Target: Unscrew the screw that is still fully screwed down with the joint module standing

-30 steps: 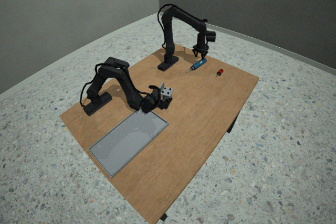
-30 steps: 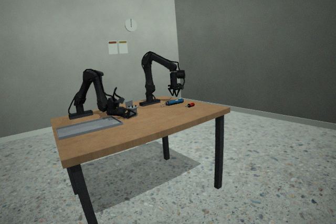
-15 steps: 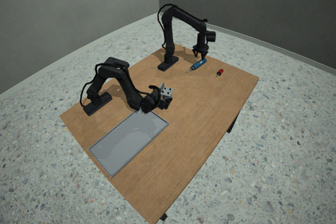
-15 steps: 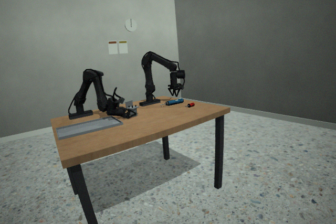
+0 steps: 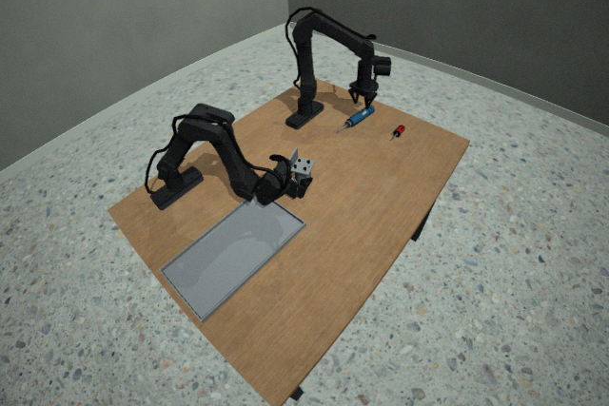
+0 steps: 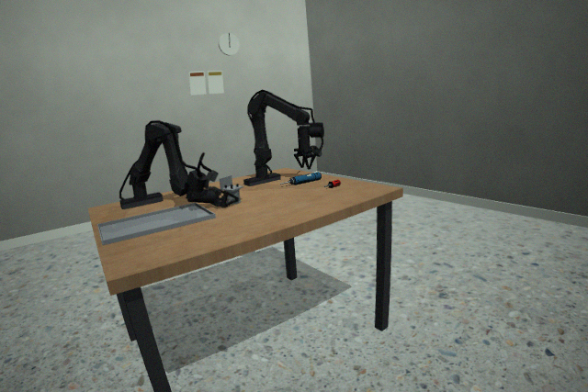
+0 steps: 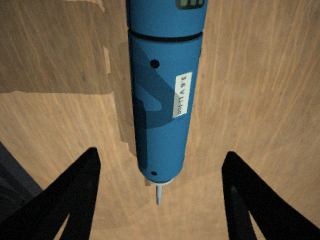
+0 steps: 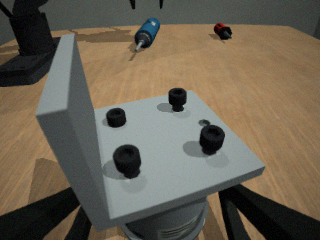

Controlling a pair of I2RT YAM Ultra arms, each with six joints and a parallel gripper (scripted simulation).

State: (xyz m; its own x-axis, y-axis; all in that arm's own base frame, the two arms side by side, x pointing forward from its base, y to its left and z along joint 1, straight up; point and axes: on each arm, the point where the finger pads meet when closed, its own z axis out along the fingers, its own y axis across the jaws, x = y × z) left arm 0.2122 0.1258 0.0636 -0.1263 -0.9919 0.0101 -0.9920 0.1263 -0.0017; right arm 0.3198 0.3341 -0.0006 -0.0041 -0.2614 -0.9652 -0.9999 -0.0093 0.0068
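Right now the joint module is 1 cm above my right hand. From my right hand the other things lie so: grey L-shaped bracket 5 cm above; then flat grey tray 8 cm ahead, 35 cm to the right, 2 cm below; then screw 2 cm behind, 1 cm to the left, 4 cm above.
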